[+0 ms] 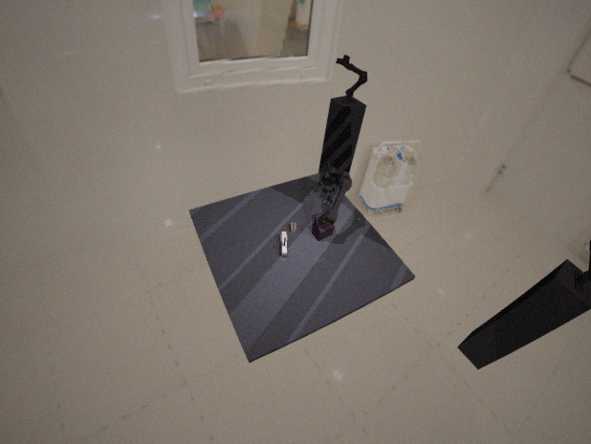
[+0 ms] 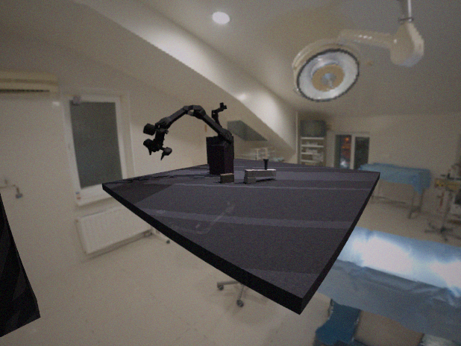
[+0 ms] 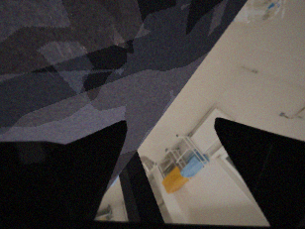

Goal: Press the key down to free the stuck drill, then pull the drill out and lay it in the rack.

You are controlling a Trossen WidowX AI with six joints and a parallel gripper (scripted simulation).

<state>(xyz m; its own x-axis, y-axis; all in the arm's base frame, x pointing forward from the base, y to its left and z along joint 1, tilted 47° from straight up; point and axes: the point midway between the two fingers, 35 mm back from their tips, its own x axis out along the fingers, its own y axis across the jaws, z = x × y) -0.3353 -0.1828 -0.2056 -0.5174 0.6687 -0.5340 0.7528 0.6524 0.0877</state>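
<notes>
My gripper tip is now 65 cm short of the block, 24 cm to the right of it and 9 cm above it.
</notes>
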